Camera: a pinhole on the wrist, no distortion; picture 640 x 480 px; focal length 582.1 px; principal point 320.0 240.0 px. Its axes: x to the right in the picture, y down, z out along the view. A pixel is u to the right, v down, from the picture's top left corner.
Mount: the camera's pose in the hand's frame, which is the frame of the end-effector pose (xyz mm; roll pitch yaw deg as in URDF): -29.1 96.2 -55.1 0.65 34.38 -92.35
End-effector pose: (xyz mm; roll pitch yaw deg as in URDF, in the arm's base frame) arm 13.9 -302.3 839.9 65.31 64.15 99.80
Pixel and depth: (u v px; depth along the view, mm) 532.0 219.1 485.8
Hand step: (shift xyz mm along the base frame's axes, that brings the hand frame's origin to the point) 387.2 -137.8 -20.8
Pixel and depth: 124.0 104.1 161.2
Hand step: 66.6 64.7 103.6
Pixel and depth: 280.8 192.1 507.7
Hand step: 412.7 46.1 84.9
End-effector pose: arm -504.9 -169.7 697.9 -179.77 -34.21 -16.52
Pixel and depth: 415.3 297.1 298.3
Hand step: 111.2 86.2 -141.7
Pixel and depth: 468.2 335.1 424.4
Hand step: 210.6 184.1 -181.1
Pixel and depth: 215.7 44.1 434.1
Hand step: 60.0 64.4 -391.0
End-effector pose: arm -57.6 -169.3 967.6 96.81 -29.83 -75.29
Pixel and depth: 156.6 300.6 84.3
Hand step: -47.6 40.5 44.3
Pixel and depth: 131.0 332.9 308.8
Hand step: -240.6 -89.1 -17.9
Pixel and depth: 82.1 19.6 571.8
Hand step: -568.0 36.4 -204.1
